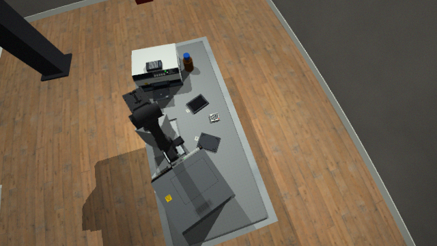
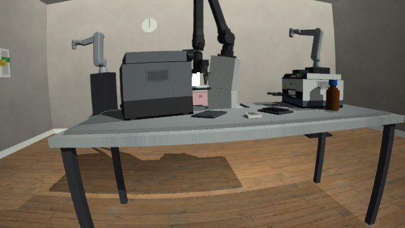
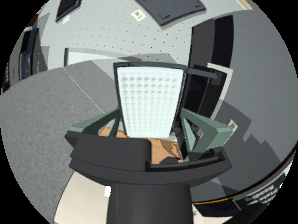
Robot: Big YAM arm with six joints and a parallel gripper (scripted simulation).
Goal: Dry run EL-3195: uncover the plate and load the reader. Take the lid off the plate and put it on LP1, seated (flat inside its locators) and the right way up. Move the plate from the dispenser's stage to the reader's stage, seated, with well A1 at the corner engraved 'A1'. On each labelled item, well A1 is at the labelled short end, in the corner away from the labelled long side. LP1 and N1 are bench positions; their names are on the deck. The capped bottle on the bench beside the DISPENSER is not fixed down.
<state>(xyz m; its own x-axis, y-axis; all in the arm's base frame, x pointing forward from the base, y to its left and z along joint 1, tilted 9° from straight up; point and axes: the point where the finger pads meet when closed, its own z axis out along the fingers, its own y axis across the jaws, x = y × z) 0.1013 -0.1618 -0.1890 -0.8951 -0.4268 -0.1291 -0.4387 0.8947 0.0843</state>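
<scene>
The lidded plate is 20 mm below my hand. Also, from my hand: brown capped bottle (810 mm to the left, 200 mm ahead, 40 mm below).
</scene>
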